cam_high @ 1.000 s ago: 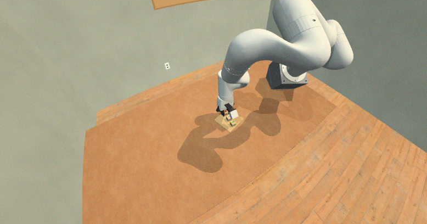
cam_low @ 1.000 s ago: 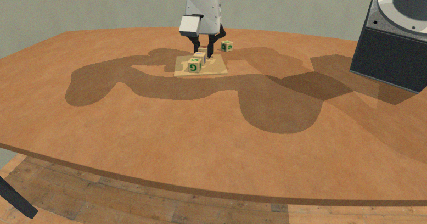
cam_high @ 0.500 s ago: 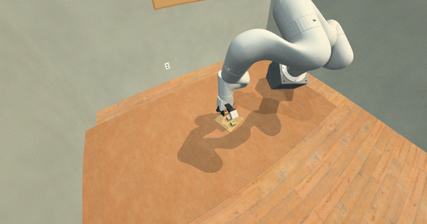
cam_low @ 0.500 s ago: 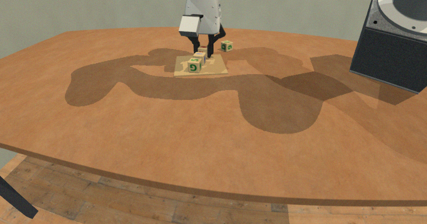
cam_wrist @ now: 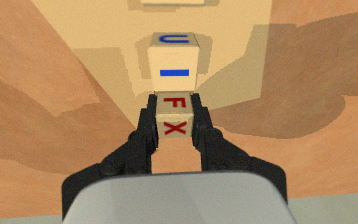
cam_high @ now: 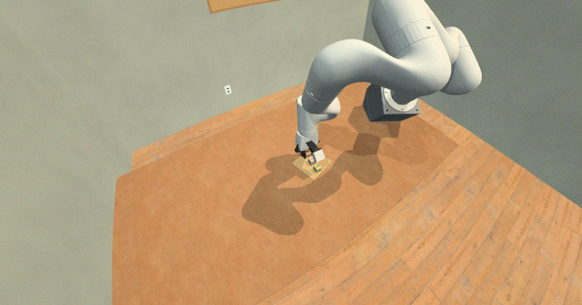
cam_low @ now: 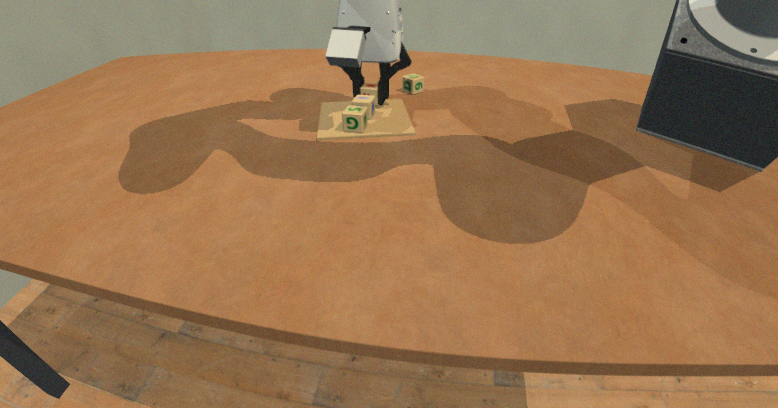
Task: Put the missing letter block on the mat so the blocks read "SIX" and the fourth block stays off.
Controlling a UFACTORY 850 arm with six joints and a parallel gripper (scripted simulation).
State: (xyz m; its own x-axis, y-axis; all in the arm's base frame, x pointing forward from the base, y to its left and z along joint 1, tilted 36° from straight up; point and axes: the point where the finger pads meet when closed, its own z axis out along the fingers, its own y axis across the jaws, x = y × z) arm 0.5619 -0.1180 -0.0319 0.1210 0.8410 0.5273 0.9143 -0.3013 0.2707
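Now: hand 5 cm to the right of the mat, 3 cm above it and 1 cm short of it.
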